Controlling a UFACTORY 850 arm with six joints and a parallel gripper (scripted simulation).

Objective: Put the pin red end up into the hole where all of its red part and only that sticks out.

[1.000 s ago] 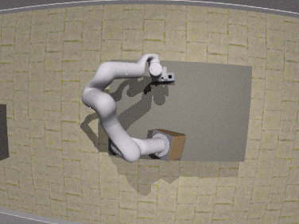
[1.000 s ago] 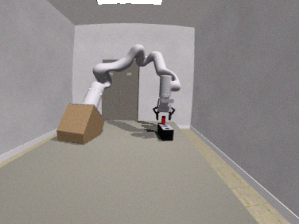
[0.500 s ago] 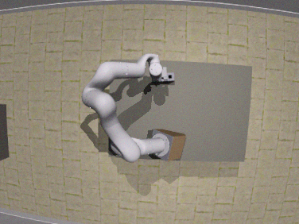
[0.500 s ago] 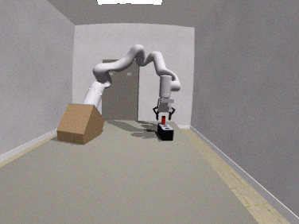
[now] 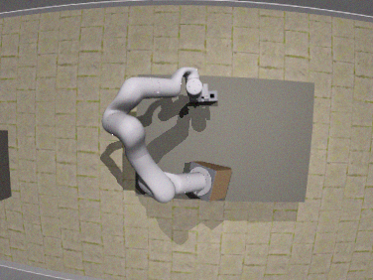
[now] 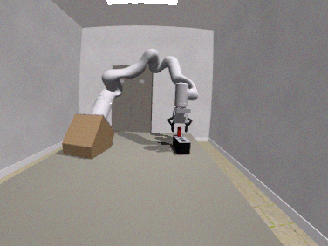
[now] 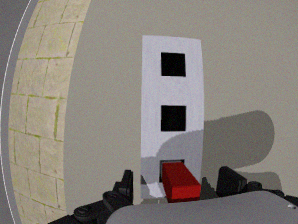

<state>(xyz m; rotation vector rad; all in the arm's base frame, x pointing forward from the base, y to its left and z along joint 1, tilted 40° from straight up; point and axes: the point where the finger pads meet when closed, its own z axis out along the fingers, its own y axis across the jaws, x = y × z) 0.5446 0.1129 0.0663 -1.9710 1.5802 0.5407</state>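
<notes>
Now: hand right at the pin. Also, from my hand: block 70 mm below, 60 mm to the right, 10 mm ahead.
</notes>
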